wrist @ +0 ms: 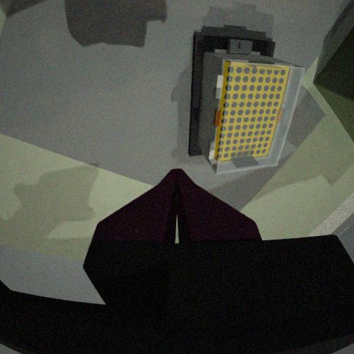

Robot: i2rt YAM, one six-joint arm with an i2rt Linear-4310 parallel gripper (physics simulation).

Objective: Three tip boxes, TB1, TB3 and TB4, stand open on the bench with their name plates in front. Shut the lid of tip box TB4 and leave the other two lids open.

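One tip box shows at the upper right of the wrist view, with a yellow perforated rack, a grey body and orange tabs at its sides. The rack's holes look greyish, and a clear pane with a pale rim seems to lie over it, so the lid looks down; its exact angle is hard to tell. No name plate is readable, so I cannot tell which box it is. My gripper is shut and empty, its dark red fingertips left of and below the box in the view, apart from it. The other two boxes do not show clearly.
A dark frame stands along the box's left and top sides, with a small grey block at its top. Dark shadows lie on the grey surface at the upper left. A dark green shape is at the right edge.
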